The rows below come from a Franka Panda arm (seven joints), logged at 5 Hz.
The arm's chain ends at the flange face. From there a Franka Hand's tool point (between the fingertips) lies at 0.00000 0.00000 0.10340 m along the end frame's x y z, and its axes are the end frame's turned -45 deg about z.
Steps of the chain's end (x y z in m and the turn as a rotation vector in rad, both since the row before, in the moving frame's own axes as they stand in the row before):
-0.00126, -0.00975, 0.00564, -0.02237, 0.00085, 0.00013
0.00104, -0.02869, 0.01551, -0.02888, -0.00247, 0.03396
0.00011, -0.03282, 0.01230, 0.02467, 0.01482, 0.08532
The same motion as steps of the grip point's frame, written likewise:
0.00443, -0.00609, 0.00561, -0.01642, -0.01522, 0.00013
0.01870, -0.01766, 0.01547, -0.01867, -0.02217, 0.03396
0.02620, -0.02373, 0.01226, 0.00697, 0.02792, 0.08532

